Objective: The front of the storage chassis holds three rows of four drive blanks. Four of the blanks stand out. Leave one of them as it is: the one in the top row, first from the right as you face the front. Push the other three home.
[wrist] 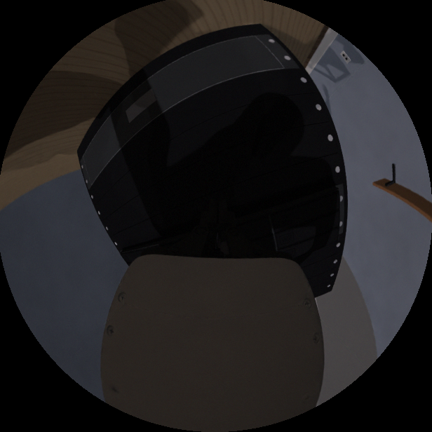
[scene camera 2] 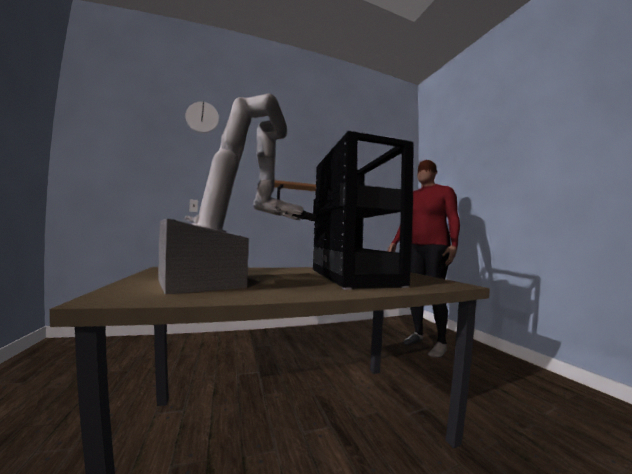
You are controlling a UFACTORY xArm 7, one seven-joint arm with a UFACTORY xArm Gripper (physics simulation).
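Where they show: gripper, fingertip midpoint: [scene camera 2: 315, 218]; arm's base, link origin: [scene camera 2: 208, 230].
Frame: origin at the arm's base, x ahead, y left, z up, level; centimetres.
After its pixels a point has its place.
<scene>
The black storage chassis sits in a tall black rack [scene camera 2: 350, 214] {x 50.4, y -15.6, z 7.8 cm} [wrist: 240, 125] on the table. In the wrist view its front is very dark, and the drive blanks cannot be told apart clearly; a thin pale edge [wrist: 274, 232] shows right of the fingers. My gripper [scene camera 2: 312, 217] {x 47.9, y 16.0, z 8.3 cm} [wrist: 217, 211] is shut with nothing between its fingers. Its tips are at the rack's front, about mid-height; whether they touch a blank cannot be seen. How far each blank stands out is hidden by shadow and by the gripper body.
The wooden table [scene camera 2: 204, 307] {x 1.6, y -28.9, z -20.7 cm} carries the arm's grey base block [scene camera 2: 204, 260] {x -0.2, y -10.8, z -10.2 cm} left of the rack. A lighter grey panel [wrist: 200, 62] runs along the rack's lower front. A person in red [scene camera 2: 433, 214] stands behind the rack. A wooden shelf [scene camera 2: 296, 185] [wrist: 405, 196] is on the wall.
</scene>
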